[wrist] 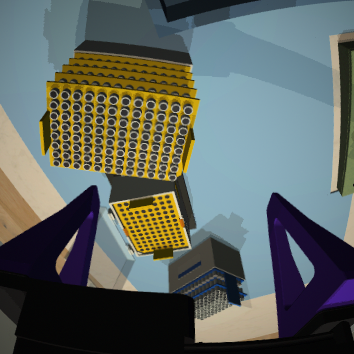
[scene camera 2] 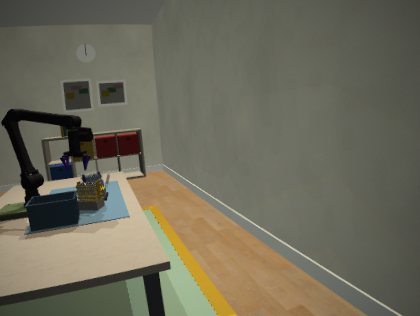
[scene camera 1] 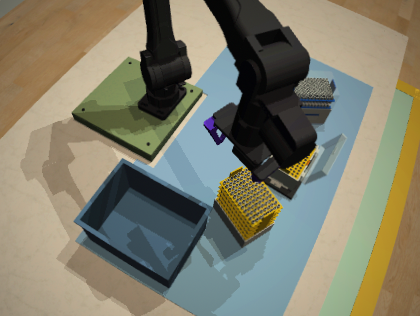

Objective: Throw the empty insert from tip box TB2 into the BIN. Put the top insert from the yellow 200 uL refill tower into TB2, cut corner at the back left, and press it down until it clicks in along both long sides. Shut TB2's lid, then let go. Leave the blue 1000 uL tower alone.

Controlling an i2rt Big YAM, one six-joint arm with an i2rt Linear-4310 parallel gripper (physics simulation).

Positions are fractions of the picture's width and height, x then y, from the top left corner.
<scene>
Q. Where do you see a clear lid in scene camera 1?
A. At 0.77, 0.51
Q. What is the gripper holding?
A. Nothing.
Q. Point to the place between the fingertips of the gripper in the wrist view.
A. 0.52, 0.56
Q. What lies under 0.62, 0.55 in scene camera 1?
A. The gripper.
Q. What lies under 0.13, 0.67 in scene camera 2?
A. A blue bin.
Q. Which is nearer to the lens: the clear lid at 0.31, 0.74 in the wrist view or the blue tip box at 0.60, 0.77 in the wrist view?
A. The clear lid.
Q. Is the gripper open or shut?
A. Open.
</scene>
